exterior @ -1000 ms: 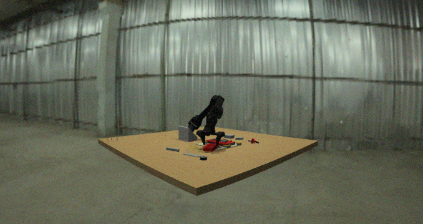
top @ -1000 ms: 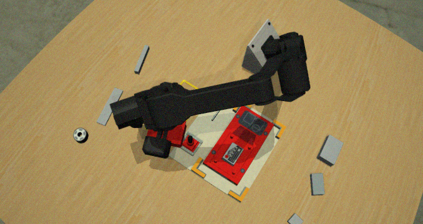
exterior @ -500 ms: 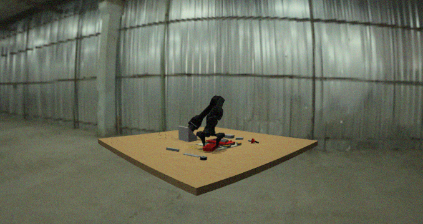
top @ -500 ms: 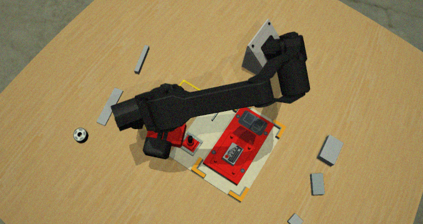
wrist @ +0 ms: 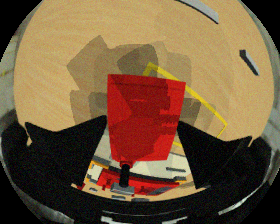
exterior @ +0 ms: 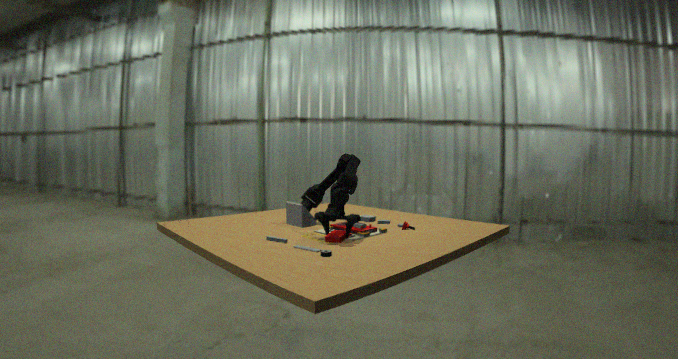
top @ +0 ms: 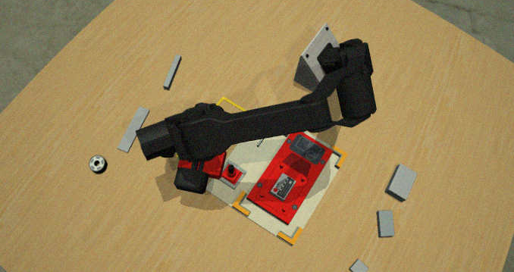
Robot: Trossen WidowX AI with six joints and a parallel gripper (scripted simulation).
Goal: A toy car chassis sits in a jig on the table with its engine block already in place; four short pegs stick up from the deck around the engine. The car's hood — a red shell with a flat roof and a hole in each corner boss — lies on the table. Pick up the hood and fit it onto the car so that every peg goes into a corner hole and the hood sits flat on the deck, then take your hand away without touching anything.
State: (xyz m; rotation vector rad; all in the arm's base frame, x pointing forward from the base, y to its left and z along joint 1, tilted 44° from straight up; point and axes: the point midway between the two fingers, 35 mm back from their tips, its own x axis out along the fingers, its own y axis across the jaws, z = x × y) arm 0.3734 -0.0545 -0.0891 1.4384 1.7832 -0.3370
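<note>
The red hood is 10 mm above my gripper tip. From my gripper tip the other things lie so: grey engine block 190 mm to the left, 50 mm behind, 10 mm above.
</note>
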